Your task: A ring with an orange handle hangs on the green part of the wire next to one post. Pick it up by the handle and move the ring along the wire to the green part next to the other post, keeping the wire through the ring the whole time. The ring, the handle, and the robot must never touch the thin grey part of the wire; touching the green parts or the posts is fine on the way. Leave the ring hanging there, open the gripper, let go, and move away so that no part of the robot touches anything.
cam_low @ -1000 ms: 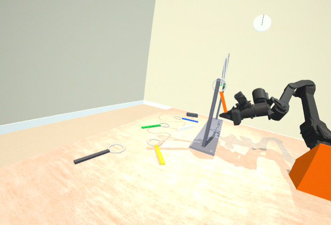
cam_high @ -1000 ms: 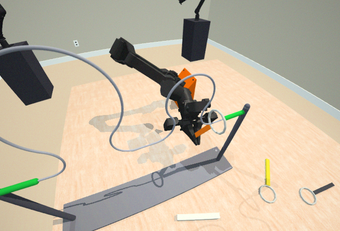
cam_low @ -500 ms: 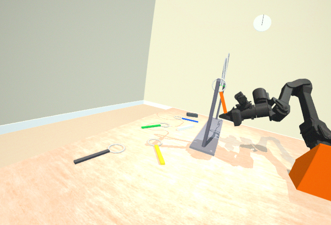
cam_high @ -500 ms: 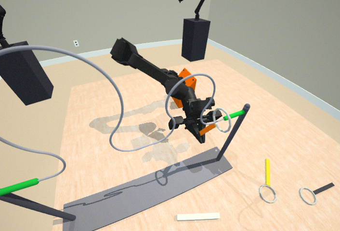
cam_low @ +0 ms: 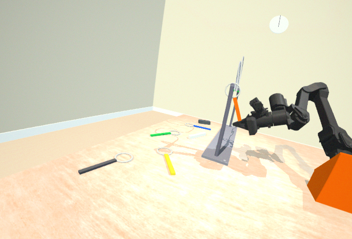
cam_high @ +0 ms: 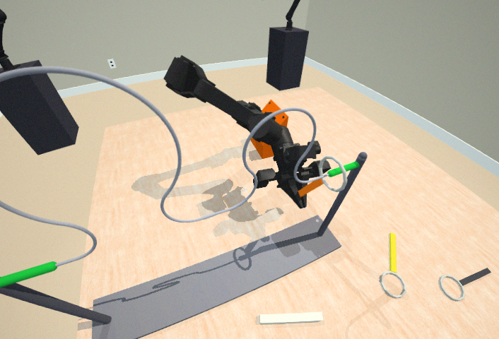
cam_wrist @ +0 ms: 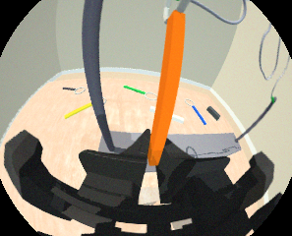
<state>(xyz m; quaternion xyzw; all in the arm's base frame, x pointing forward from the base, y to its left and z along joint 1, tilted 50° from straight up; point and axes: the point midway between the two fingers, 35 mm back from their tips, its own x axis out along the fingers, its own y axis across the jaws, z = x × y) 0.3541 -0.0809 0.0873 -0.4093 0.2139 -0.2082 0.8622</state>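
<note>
The orange-handled ring lies 10 cm above my gripper tip and 1 cm ahead of it. From my gripper tip the other things lie so: yellow-handled ring: 21 cm ahead, 18 cm to the left, 14 cm below; white bar: 16 cm ahead, 13 cm below, 12 cm to the right; dark-handled ring: 34 cm ahead, 32 cm to the left, 14 cm below.
</note>
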